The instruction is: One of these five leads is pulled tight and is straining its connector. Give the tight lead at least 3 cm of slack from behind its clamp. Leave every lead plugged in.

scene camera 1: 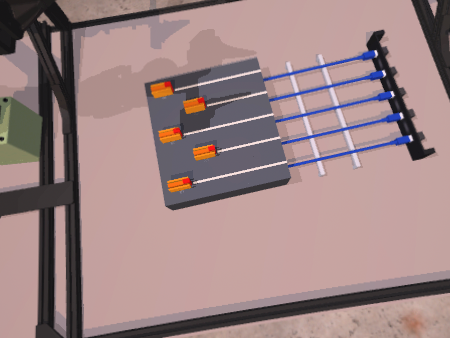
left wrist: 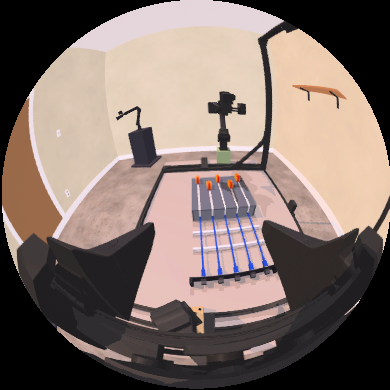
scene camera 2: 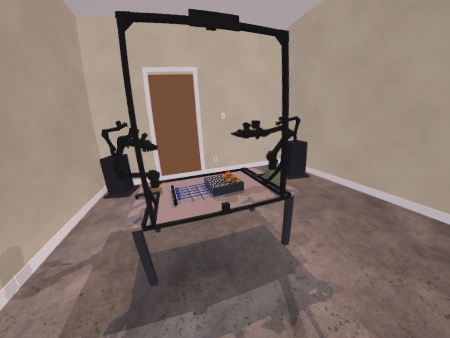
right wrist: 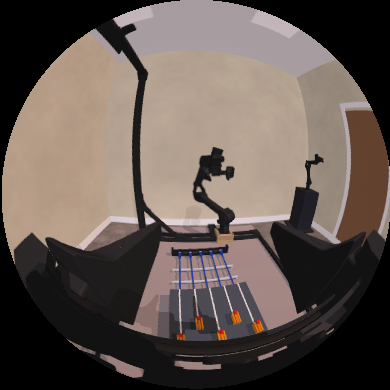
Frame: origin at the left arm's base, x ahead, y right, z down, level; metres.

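Seen in the pictures: left gripper, fingertip midpoint: [left wrist: 209, 227] [scene camera 2: 157, 148] [right wrist: 219, 179]; right gripper, fingertip midpoint: [left wrist: 228, 107] [scene camera 2: 232, 133] [right wrist: 219, 228]; left arm's base at its link origin: [left wrist: 183, 320] [scene camera 2: 155, 186] [right wrist: 223, 230]; right arm's base at its link origin: [left wrist: 222, 148] [scene camera 2: 272, 168].
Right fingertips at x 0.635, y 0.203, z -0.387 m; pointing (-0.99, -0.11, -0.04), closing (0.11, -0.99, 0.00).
Offsets run from my right fingertips to a thing's middle. "spot": to the spot under its first point.
Several parallel leads, the topmost one @[spot: dx -0.122, dy +0.053, dz +0.374 m] [scene camera 1: 220, 80] in scene camera 1 among them, run across a dark grey block [scene camera 1: 230, 185] [left wrist: 194, 215] [right wrist: 187, 300]. They are white on the block and blue beyond it. Orange clamps with red ends, such as one staggered clamp @[dx -0.059, dy -0.104, dz +0.371 m] [scene camera 1: 205, 152] [right wrist: 236, 317], sit on the block at the white ends. Blue connectors @[spot: dx -0.461, dy -0.151, dz +0.409 m] [scene camera 1: 401, 140] meet a black bar @[spot: dx -0.483, dy -0.072, dz +0.411 m] [scene camera 1: 398, 104] [left wrist: 227, 277]. All leads look straight; I cannot tell which is tight. My left gripper [scene camera 2: 156, 147] [left wrist: 209, 227] and right gripper [scene camera 2: 233, 133] [right wrist: 216, 226] are open, empty and high above the table, apart from the leads.
Two white rods [scene camera 1: 302, 106] [scene camera 1: 340, 117] cross the blue stretches between block and bar. A black frame [scene camera 1: 75, 250] [scene camera 2: 285, 100] edges the table, with posts and an overhead beam. A green block [scene camera 1: 22, 135] [left wrist: 223, 155] stands at the right arm's base.
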